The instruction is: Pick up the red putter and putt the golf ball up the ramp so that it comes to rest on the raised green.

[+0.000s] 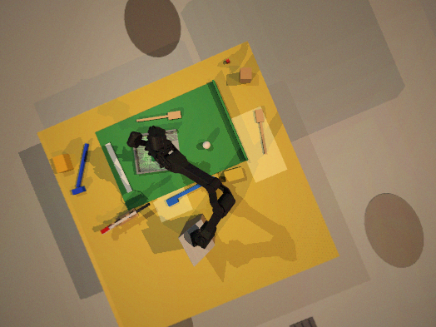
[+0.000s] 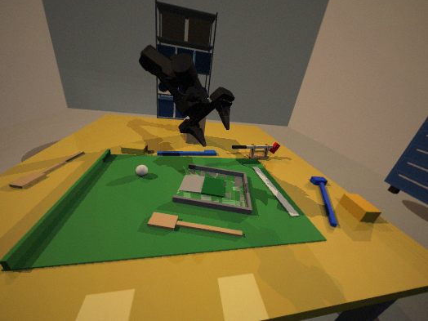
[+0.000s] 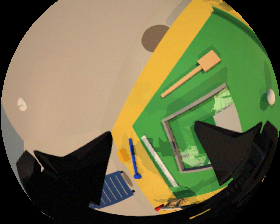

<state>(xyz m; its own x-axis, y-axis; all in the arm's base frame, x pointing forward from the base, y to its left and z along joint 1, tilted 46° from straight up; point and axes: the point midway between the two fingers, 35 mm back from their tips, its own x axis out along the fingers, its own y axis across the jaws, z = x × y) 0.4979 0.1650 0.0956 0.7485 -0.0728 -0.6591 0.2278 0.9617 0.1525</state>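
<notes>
Now: the red putter 360 mm behind my gripper tip, 290 mm to the left of it and 170 mm below it. Also, from my gripper tip: green mat: 220 mm below, 60 mm behind, 50 mm to the right; then grey frame: 220 mm below, 70 mm behind, 50 mm to the left; then white golf ball: 240 mm to the right, 200 mm below, 120 mm behind.
</notes>
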